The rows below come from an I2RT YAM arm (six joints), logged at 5 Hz.
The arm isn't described. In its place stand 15 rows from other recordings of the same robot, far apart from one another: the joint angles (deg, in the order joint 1, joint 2, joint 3, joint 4, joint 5, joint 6), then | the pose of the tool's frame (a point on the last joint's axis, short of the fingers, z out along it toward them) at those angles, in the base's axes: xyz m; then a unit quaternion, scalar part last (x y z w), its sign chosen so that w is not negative.
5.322 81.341 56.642 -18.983 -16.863 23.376 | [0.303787, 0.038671, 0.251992, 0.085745, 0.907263, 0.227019, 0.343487]
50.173 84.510 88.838 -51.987 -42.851 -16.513 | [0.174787, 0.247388, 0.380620, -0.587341, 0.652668, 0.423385, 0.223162]
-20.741 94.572 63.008 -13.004 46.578 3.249 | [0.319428, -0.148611, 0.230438, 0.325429, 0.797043, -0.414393, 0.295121]
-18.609 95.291 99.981 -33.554 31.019 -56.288 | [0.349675, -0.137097, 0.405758, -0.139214, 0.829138, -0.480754, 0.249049]
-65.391 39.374 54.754 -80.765 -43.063 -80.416 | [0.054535, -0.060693, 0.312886, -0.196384, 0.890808, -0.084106, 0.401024]
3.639 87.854 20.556 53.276 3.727 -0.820 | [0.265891, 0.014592, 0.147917, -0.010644, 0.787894, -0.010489, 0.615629]
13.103 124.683 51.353 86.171 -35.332 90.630 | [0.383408, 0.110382, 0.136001, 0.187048, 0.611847, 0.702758, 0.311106]
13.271 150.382 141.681 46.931 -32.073 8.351 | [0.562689, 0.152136, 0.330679, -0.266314, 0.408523, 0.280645, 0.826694]
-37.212 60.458 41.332 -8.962 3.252 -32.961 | [0.188009, -0.145305, 0.268019, 0.046378, 0.856086, -0.315465, 0.406753]
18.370 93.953 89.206 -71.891 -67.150 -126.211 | [0.281606, 0.128082, 0.330946, -0.807862, 0.190428, 0.245131, 0.501006]
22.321 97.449 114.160 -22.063 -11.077 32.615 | [0.349009, 0.150683, 0.493026, 0.001295, 0.738760, 0.372436, 0.561715]
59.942 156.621 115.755 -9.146 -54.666 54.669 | [0.249166, 0.488546, 0.030861, 0.195232, -0.826705, -0.488694, 0.199051]
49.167 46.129 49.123 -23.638 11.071 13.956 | [0.123200, 0.132108, 0.338127, -0.195260, 0.796789, 0.228822, 0.524062]
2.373 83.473 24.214 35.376 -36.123 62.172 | [0.259658, 0.031766, 0.154283, 0.250583, 0.775065, 0.496618, 0.299754]
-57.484 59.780 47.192 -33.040 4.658 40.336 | [0.113601, -0.183586, 0.268527, 0.707387, 0.596515, -0.093459, 0.367476]
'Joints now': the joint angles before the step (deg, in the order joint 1, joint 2, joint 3, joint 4, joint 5, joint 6). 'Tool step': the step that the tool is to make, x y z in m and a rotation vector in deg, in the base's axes. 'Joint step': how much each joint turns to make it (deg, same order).
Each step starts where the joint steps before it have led.
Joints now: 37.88, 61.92, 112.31, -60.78, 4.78, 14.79
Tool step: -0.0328, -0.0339, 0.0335, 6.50, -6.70, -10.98
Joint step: -0.03, -0.24, 10.98, -2.30, 10.77, 2.17
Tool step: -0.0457, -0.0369, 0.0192, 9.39, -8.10, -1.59
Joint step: 0.10, -4.07, 5.31, 2.10, 1.86, 2.40
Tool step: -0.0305, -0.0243, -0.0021, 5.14, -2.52, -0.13
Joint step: 0.02, -4.28, 0.47, -0.38, 0.67, 2.54
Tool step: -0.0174, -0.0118, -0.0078, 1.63, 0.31, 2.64
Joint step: -0.07, -2.80, -0.27, -2.41, -2.26, 2.20
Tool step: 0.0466, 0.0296, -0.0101, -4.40, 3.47, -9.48
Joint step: 0.09, 0.60, -11.50, 7.89, 9.06, -3.58
